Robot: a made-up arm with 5 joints. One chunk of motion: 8 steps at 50 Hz.
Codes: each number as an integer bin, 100 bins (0 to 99) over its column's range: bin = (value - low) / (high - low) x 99, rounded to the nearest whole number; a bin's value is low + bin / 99 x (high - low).
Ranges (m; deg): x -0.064..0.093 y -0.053..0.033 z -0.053..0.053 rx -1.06..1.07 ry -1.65..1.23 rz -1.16..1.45
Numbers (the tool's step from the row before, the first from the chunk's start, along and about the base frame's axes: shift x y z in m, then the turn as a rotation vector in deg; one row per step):
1: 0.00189 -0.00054 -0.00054 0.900 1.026 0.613
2: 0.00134 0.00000 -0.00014 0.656 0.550 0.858
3: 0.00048 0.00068 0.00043 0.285 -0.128 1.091
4: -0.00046 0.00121 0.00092 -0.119 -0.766 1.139
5: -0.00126 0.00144 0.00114 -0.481 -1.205 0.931
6: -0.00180 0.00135 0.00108 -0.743 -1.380 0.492
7: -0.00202 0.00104 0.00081 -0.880 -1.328 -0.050
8: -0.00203 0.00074 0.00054 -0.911 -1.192 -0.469
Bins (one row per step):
1: 42 60 49 91 92 67
2: 41 61 49 80 76 77
3: 41 62 50 63 52 85
4: 40 62 50 44 30 87
5: 40 63 51 27 15 79
6: 39 63 51 15 9 63
7: 39 62 50 8 11 42
8: 39 62 50 7 16 26

